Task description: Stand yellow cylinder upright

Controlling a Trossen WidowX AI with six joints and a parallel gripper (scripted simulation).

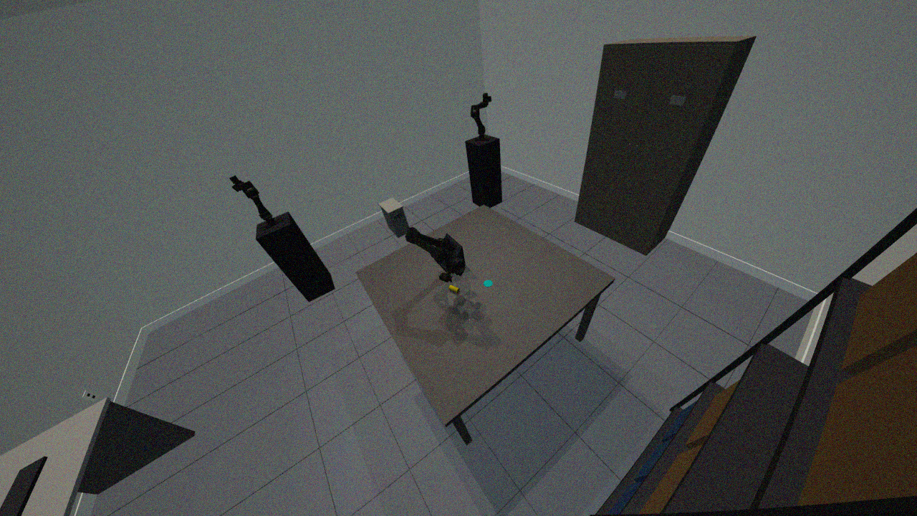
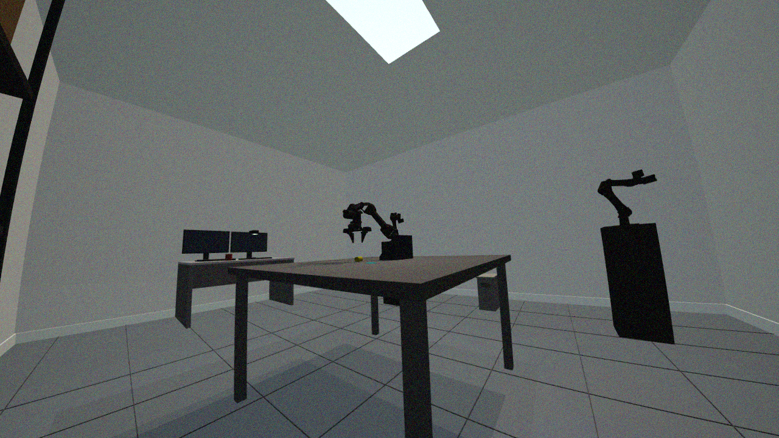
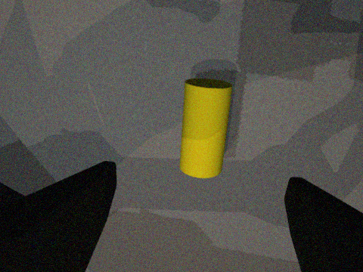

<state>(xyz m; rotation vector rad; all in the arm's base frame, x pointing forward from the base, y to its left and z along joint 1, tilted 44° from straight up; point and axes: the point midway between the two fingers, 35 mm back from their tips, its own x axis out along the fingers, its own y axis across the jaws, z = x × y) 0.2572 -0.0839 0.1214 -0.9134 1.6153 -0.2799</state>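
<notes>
Right now the yellow tall cylinder is 2 cm behind my gripper tip, 1 cm to the right of it and 11 cm below it. Also, from my gripper tip: cyan circle 8 cm ahead, 20 cm to the left, 12 cm below.
</notes>
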